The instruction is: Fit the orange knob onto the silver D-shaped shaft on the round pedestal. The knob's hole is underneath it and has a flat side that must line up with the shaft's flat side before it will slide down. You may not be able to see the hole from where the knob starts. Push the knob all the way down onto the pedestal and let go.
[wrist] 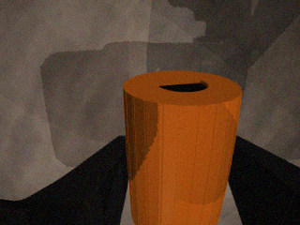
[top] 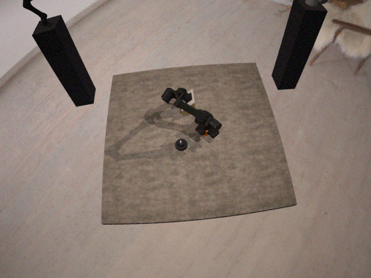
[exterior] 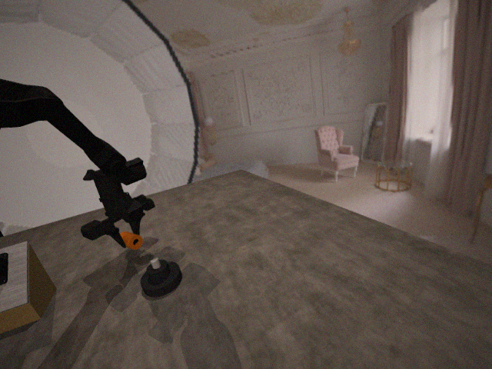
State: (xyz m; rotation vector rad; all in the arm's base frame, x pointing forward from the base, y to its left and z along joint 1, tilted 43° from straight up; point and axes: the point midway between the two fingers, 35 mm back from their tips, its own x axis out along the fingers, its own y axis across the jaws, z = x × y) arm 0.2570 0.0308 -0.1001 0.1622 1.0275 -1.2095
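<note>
The orange knob lies 1 cm to the left of my gripper tip, 1 cm behind it and 1 cm above it. Also, from my gripper tip: black round pedestal 18 cm to the right, 6 cm ahead, 1 cm above.
</note>
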